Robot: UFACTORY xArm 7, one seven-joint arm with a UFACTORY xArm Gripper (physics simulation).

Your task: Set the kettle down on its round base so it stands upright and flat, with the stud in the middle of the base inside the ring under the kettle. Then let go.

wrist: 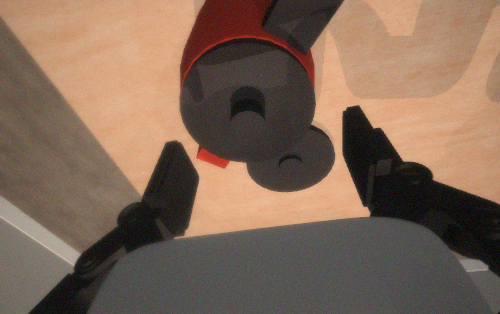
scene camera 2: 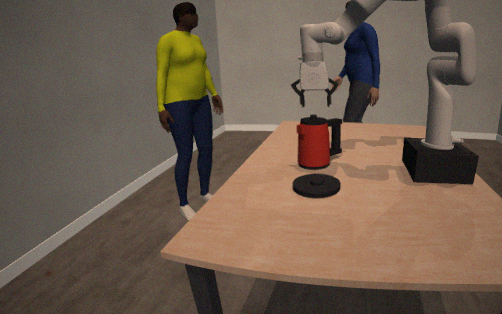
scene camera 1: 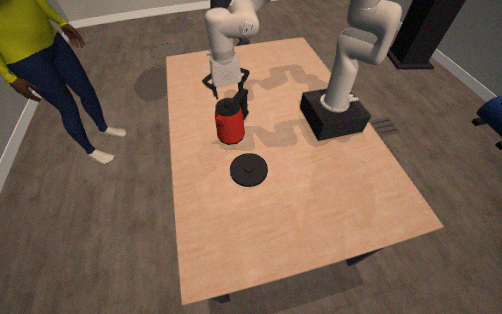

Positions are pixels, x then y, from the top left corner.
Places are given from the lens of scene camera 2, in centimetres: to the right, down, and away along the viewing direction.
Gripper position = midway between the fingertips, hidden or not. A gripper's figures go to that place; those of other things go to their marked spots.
my gripper (scene camera 2: 316,106): 23, -18, 100
round black base (scene camera 2: 310,185): 18, 9, 86
red kettle (scene camera 2: 314,151): 22, -2, 99
The marked spots on the red kettle and the round black base are 18 cm apart.
